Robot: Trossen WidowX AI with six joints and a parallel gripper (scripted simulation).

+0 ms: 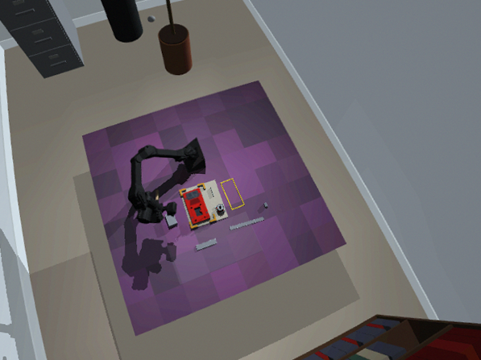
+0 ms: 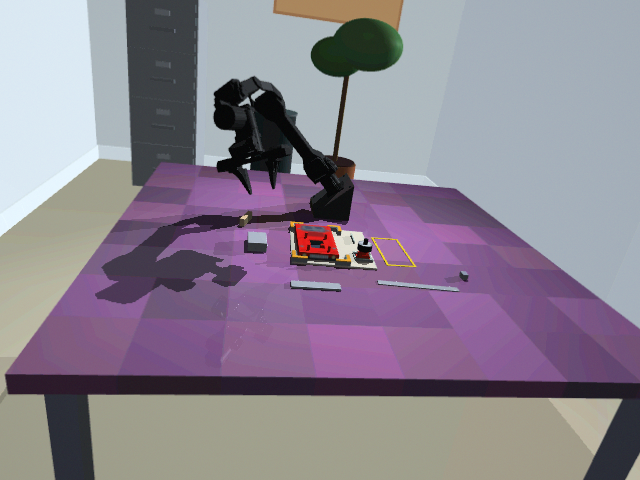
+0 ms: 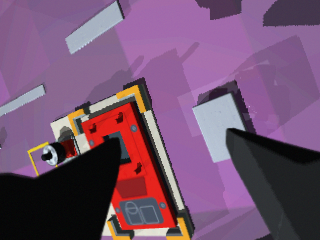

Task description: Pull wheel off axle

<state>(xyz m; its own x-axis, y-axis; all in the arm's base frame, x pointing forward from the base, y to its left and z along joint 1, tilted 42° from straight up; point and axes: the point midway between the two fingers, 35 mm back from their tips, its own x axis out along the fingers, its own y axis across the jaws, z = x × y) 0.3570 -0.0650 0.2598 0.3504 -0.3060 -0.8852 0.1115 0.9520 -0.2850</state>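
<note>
Right now my gripper tip is 290 mm to the right of the black wheel, 130 mm above it and 20 mm past it. From my gripper tip the other things lie so: tan block (190 mm behind, 150 mm below, 60 mm to the right); then grey block (150 mm below, 30 mm behind, 10 mm to the right); then short grey bar (160 mm to the left, 160 mm below, 160 mm ahead).
</note>
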